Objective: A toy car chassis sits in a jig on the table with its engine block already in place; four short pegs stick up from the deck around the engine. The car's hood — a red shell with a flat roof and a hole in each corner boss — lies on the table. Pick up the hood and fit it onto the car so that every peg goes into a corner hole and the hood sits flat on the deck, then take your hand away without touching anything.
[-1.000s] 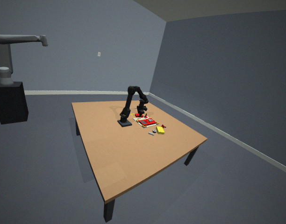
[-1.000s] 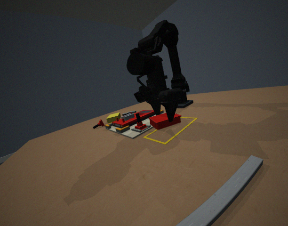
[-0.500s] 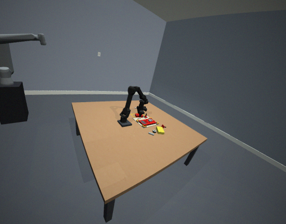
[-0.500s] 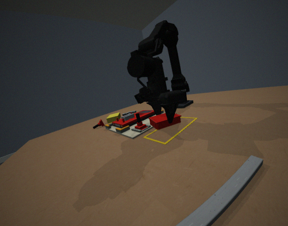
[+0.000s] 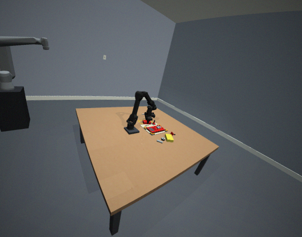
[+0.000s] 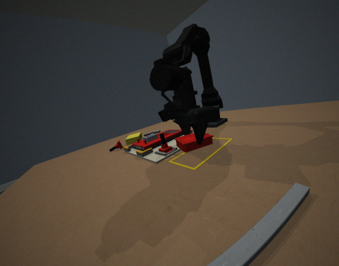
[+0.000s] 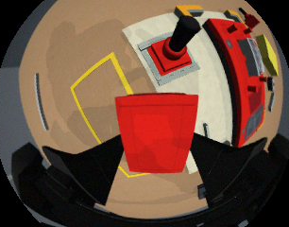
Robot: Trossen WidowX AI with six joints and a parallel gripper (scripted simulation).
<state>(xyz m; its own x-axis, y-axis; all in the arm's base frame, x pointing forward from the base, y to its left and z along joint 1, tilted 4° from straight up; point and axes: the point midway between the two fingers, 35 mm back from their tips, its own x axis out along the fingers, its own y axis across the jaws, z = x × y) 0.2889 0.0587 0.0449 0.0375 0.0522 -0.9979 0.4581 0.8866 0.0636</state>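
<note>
Now: gripper tip 150 mm to the left of the pale jig plate. Round my gripper tip: grey strip: 180 mm ahead, 220 mm to the left, 10 mm below; yellow block: 370 mm to the right; red hood: 10 mm above.
</note>
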